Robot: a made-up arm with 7 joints.
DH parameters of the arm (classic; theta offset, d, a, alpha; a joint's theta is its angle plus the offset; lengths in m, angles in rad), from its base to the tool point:
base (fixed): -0.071 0 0 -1.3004
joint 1: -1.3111 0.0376 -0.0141 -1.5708
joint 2: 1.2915 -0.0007 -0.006 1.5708
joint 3: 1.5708 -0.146 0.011 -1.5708
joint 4: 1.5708 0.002 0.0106 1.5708
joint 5: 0 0.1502 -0.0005 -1.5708
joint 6: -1.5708 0 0.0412 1.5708
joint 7: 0 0.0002 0 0
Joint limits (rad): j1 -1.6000..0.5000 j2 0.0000..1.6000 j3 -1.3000..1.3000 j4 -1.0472..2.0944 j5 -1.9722..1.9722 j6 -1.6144..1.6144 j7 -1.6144..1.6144
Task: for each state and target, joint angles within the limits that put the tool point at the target. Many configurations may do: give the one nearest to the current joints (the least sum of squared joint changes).
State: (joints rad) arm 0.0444 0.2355 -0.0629 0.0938 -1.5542 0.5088 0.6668
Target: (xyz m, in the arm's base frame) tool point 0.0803 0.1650 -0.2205
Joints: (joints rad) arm 0.2896 0.4660 0.2302 0.1231 -1.5522 0.4745 0.6668
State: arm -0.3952 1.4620 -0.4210 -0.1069 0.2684 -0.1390 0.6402
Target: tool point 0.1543 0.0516 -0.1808
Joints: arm -0.3066 0.9658 -0.7880 -0.1289 0.2798 -0.1425 0.6402
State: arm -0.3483 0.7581 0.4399 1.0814 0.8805 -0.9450 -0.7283
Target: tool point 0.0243 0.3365 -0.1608
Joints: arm -0.1195 1.0438 0.5214 1.4165 0.8963 -0.2628 -0.7283
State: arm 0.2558 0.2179 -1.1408 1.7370 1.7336 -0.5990 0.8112
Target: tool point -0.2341 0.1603 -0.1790
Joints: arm 0.4065 0.2242 -1.1032 2.0358 1.7670 -0.7582 0.8112
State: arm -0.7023 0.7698 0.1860 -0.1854 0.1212 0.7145 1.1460
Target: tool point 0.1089 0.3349 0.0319
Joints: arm -0.4383 1.2380 0.9515 0.6169 0.2321 0.7185 1.1460
